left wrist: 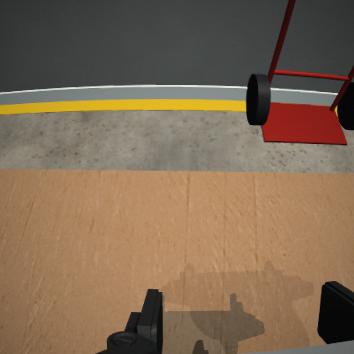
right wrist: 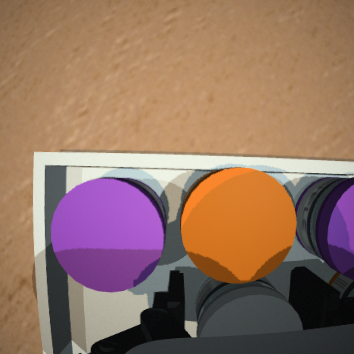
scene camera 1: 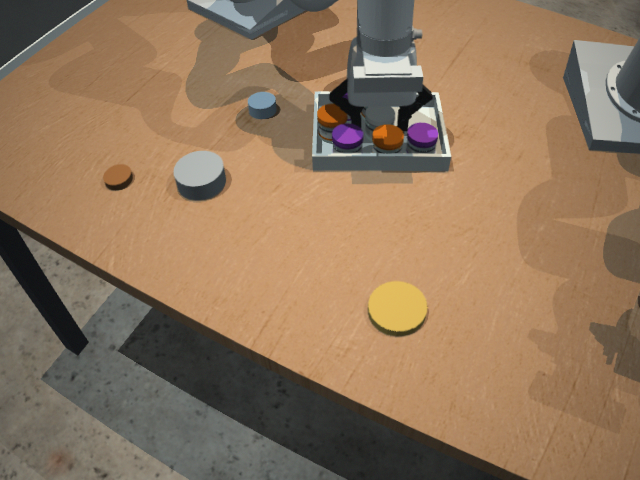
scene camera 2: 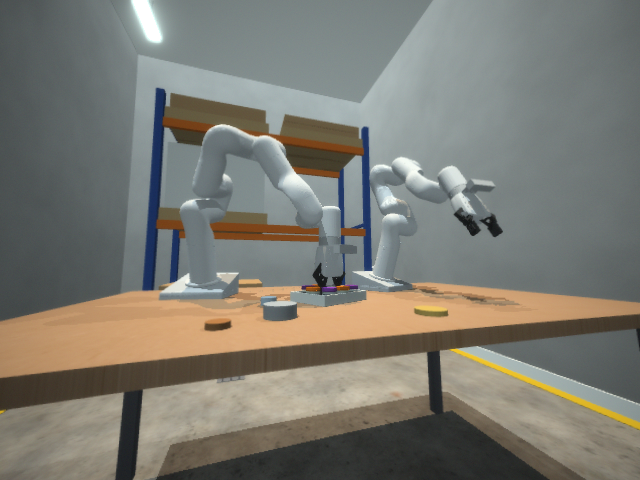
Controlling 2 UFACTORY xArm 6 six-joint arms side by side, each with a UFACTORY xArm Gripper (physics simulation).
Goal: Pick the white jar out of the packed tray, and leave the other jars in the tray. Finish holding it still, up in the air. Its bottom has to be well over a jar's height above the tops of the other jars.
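Where they show: left gripper, fingertip midpoint: [left wrist: 243, 313] [scene camera 2: 487, 234]; right gripper, fingertip midpoint: [right wrist: 236, 294] [scene camera 1: 379, 133]; left arm's base at its link origin: [scene camera 1: 638, 92] [scene camera 2: 382, 277]; right arm's base at its link origin: [scene camera 2: 203, 281].
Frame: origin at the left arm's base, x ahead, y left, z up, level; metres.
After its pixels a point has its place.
The white jar [scene camera 1: 379, 116] {x 0.287, y -0.370, z -0.007 m} [right wrist: 250, 315] {x 0.289, y -0.364, z -0.007 m}, grey in shadow, stands upright in the middle of the packed tray [scene camera 1: 381, 163] {x 0.348, y -0.337, z -0.039 m} [scene camera 2: 347, 297] {x 0.348, y -0.337, z -0.038 m} [right wrist: 39, 200] {x 0.282, y -0.260, z -0.024 m}. My right gripper [scene camera 1: 379, 125] {x 0.283, y -0.371, z -0.045 m} [scene camera 2: 330, 284] [right wrist: 236, 294] {x 0.283, y -0.371, z -0.045 m} points down into the tray with one finger on each side of this jar. It is open; a gap shows beside the jar's left side in the right wrist view. Purple jars [scene camera 1: 347, 135] {x 0.349, y -0.393, z -0.006 m} [scene camera 1: 422, 134] {x 0.294, y -0.296, z -0.007 m} [right wrist: 107, 225] {x 0.294, y -0.296, z -0.007 m} and orange jars [scene camera 1: 387, 137] {x 0.325, y -0.339, z -0.007 m} [scene camera 1: 332, 114] {x 0.316, y -0.435, z -0.007 m} [right wrist: 239, 225] {x 0.319, y -0.340, z -0.007 m} stand around it. My left gripper [scene camera 2: 484, 233] {x 0.477, y 0.092, z 0.159 m} [left wrist: 243, 313] {x 0.477, y 0.092, z 0.159 m} is open and empty, high above the table.
A blue disc [scene camera 1: 262, 104] {x 0.317, y -0.564, z -0.032 m}, a grey cylinder [scene camera 1: 199, 174] {x 0.502, y -0.555, z -0.024 m} and a small brown disc [scene camera 1: 117, 176] {x 0.550, y -0.684, z -0.042 m} lie left of the tray in scene camera 1. A yellow disc [scene camera 1: 397, 306] {x 0.562, y -0.215, z -0.042 m} lies nearer the table's front edge. A red hand truck [left wrist: 305, 125] stands on the floor beyond the table.
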